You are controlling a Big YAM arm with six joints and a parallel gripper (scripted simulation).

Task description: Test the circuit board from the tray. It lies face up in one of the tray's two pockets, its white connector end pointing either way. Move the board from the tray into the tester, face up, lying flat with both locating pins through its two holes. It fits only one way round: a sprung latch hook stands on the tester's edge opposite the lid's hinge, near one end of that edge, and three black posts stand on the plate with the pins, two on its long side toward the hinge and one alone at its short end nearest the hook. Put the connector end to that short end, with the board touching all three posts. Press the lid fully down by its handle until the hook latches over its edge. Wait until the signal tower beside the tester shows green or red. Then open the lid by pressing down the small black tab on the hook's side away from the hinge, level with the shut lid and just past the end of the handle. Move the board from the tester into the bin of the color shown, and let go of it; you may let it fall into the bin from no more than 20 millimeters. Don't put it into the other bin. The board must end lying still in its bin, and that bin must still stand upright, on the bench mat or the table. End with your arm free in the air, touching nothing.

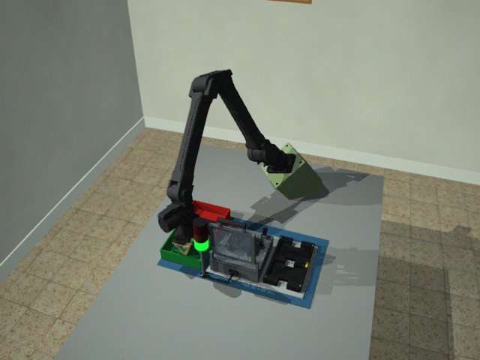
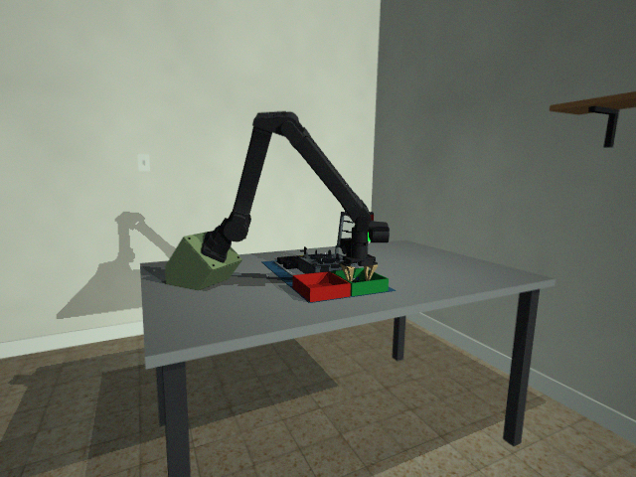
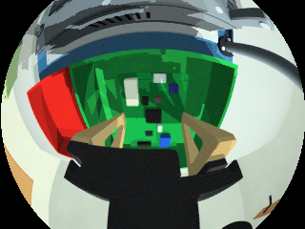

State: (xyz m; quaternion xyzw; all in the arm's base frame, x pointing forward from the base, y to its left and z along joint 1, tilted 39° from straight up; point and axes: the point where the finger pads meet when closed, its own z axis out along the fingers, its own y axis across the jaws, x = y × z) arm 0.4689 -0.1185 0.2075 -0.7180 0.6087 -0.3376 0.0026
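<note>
Right now the green bin is 1 cm below my hand. Round my hand: tester plate: 20 cm to the left, 5 cm behind, 5 cm above; then green circuit board: right at my hand; then red bin: 15 cm behind, 1 cm to the right, 1 cm below.
</note>
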